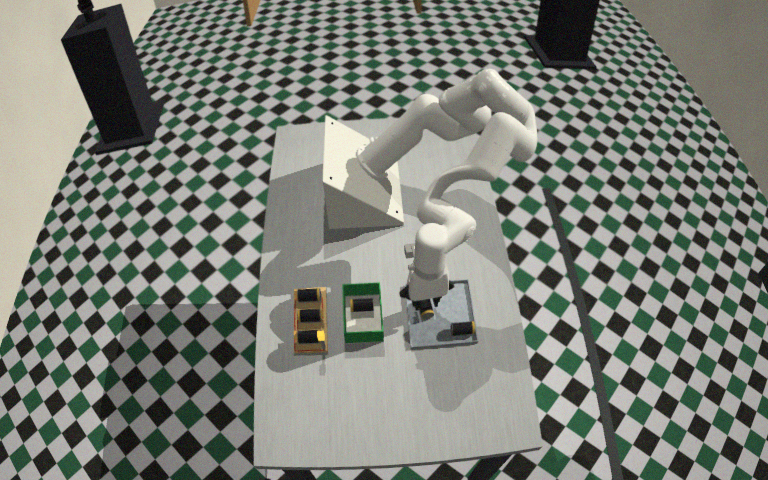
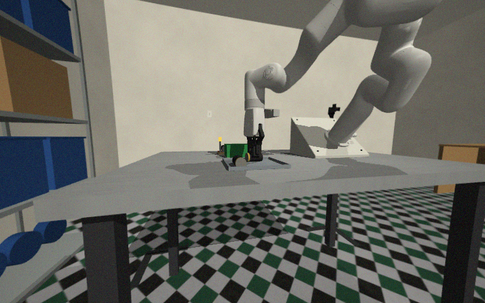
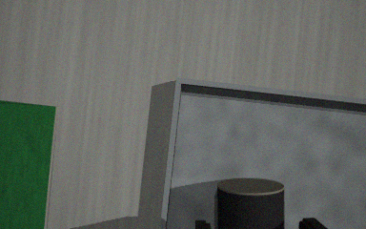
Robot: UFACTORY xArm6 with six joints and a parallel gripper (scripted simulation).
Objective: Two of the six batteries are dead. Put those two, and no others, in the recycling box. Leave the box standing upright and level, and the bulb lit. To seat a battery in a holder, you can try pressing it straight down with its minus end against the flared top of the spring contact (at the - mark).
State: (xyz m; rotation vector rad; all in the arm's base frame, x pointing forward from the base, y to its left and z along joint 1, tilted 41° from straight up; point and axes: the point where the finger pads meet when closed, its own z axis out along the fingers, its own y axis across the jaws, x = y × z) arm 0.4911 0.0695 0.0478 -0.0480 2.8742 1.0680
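My hand is 2 cm short of the grey tray, 4 cm to the right of it and 4 cm above it. From my hand the other things lie so: green recycling box: 17 cm to the right, 3 cm below.
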